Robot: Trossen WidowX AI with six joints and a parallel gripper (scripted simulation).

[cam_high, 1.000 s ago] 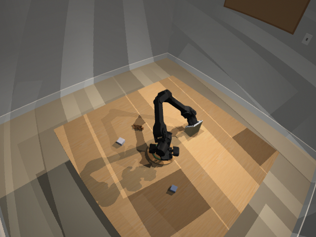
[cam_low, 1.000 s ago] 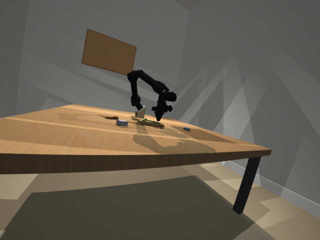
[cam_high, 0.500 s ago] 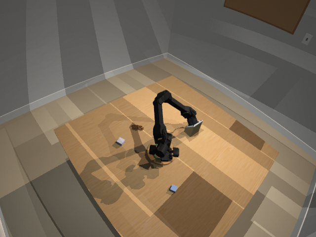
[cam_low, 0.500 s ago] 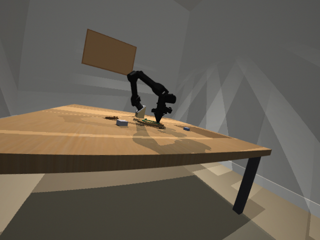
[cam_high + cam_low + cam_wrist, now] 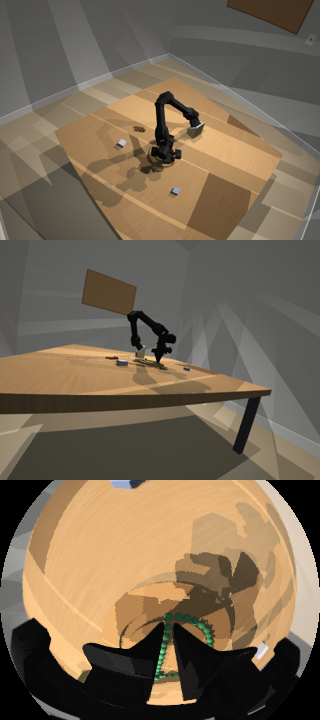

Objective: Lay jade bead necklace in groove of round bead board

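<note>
Right now the round wooden bead board is 30 mm behind my gripper tip, 50 mm to the right of it and 10 mm below it. From my gripper tip the other things lie so: blue block: 70 mm ahead, 210 mm to the left, 10 mm below; pale grey block: 180 mm ahead, 260 mm to the right.
</note>
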